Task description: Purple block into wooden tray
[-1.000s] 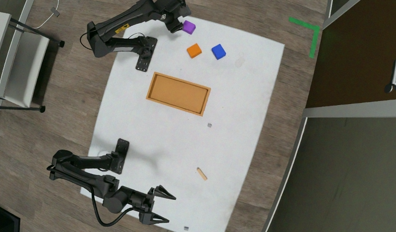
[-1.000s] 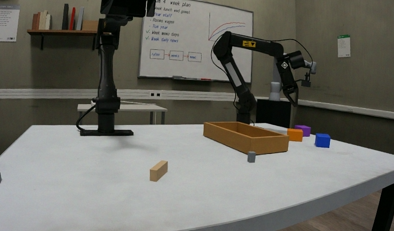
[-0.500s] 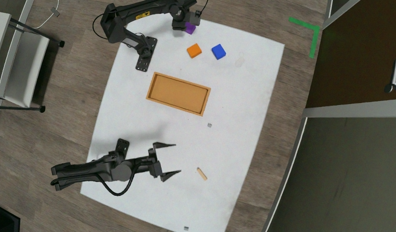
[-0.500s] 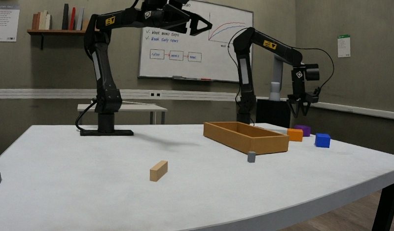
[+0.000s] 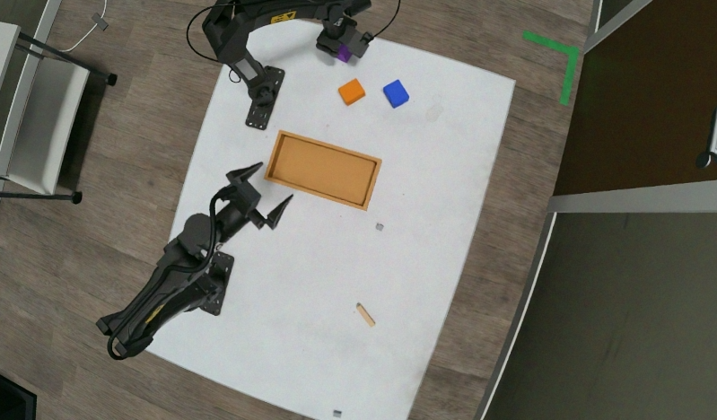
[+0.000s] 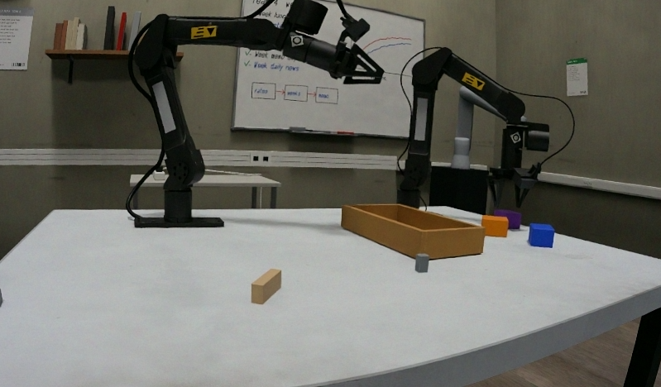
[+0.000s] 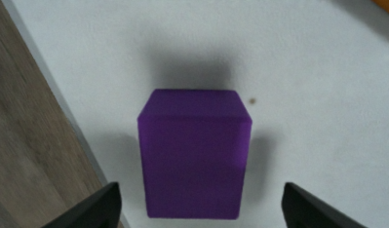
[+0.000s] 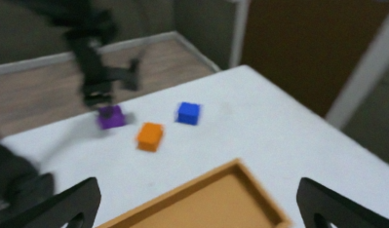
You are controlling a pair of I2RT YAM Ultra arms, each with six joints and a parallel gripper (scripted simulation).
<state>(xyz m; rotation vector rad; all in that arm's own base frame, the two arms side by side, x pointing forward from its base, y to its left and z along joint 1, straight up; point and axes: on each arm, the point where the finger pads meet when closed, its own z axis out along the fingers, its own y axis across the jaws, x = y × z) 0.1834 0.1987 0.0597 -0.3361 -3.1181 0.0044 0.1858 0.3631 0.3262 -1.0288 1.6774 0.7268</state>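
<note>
The purple block lies 40 mm below my left hand. From my left hand the other things lie so: wooden tray 50 mm ahead, 370 mm to the right, 50 mm below; then orange block 70 mm ahead, 120 mm to the right, 40 mm below; then blue block 190 mm ahead, 90 mm to the right, 40 mm below.
</note>
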